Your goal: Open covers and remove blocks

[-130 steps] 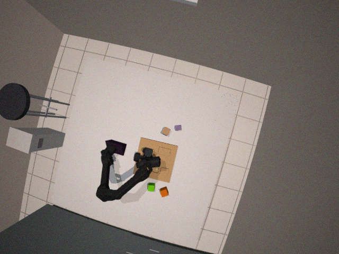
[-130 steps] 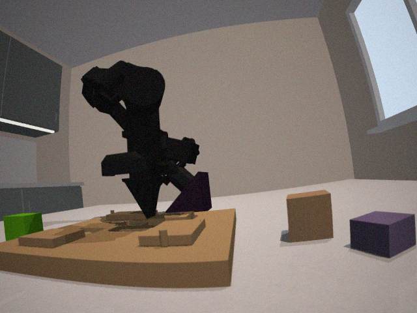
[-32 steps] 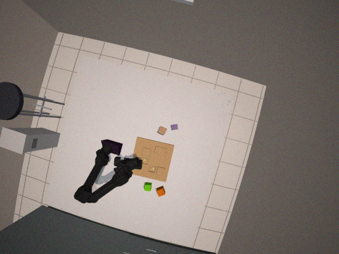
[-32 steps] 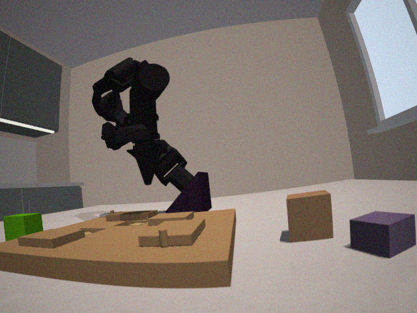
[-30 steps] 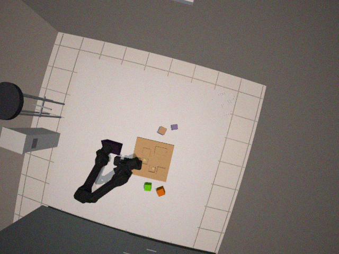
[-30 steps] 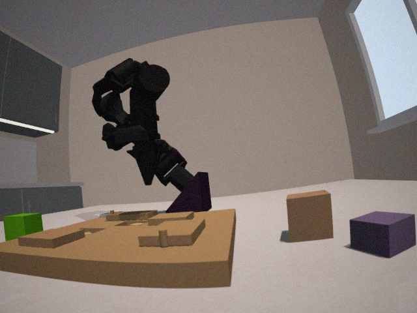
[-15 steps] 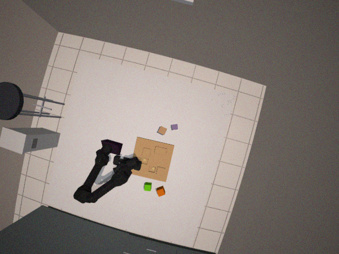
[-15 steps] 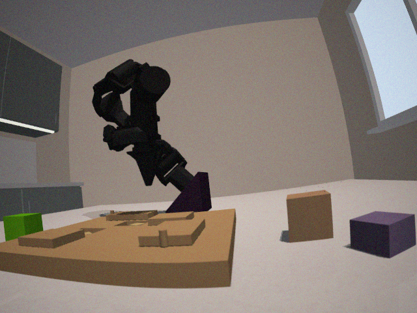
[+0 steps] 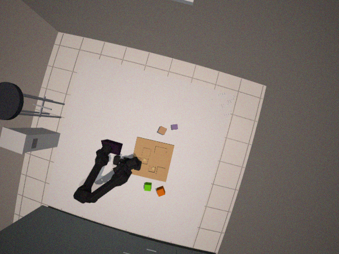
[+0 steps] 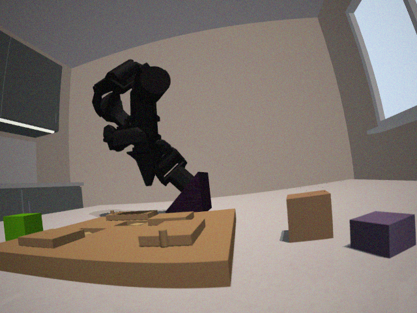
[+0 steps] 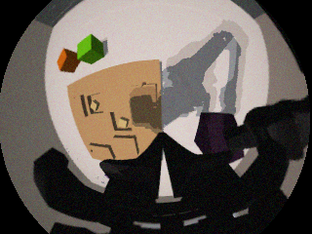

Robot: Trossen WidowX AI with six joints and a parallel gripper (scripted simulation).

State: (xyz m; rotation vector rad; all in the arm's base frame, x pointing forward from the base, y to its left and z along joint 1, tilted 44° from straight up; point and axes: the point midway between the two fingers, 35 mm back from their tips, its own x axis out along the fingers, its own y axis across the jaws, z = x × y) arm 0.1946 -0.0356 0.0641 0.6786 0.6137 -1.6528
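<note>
Right now the tan puzzle board is 14 cm ahead of my gripper tip, 1 cm to the left of it and 6 cm below it. Round my gripper tip: orange block 25 cm ahead, 23 cm to the right, 6 cm below; then brown block 20 cm ahead, 24 cm to the left, 6 cm below; then green block 14 cm ahead, 21 cm to the right, 6 cm below.
</note>
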